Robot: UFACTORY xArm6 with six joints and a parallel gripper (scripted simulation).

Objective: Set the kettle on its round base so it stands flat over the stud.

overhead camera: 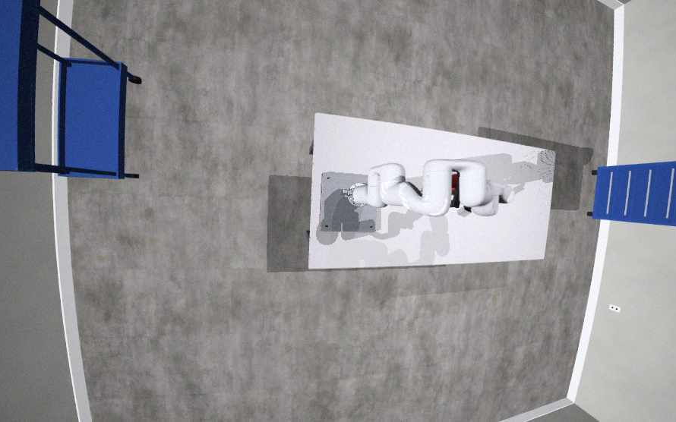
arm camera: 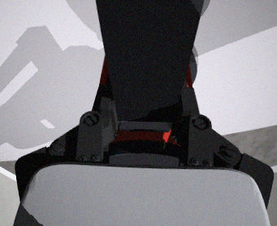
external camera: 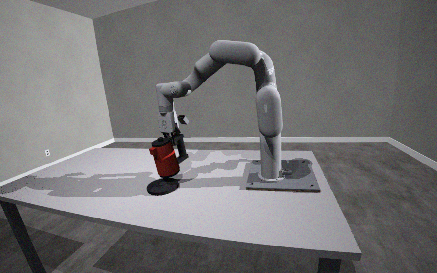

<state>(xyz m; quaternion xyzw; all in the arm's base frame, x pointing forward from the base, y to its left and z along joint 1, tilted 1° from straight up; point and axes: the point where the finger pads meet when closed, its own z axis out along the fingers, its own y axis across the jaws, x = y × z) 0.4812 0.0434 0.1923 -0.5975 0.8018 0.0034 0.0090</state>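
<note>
Right now the red kettle is 5 cm below my hand, 2 cm to the left of it and 1 cm ahead of it. Round my hand: black round base (19 cm below, 12 cm to the left, 1 cm ahead).
</note>
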